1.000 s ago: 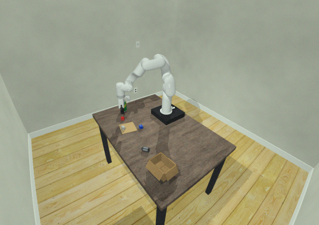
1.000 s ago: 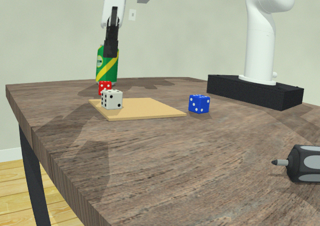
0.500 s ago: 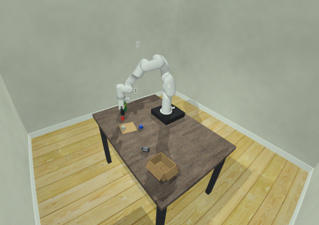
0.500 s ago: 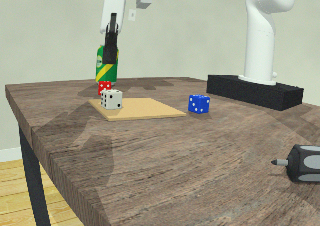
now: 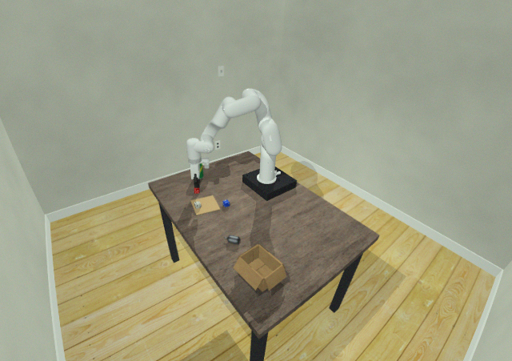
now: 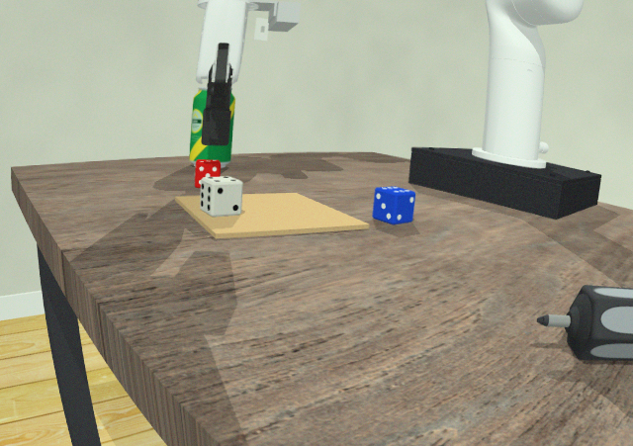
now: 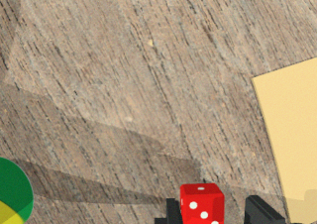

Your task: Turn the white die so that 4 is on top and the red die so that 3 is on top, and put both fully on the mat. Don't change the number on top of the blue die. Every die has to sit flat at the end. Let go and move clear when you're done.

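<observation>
My hand is 60 mm above the red die and 10 mm short of it. Also, from my hand: green can: 160 mm to the right, 60 mm behind, 10 mm below; white die: 140 mm to the left, 50 mm below, 50 mm ahead; tan mat: 140 mm to the left, 70 mm below.
</observation>
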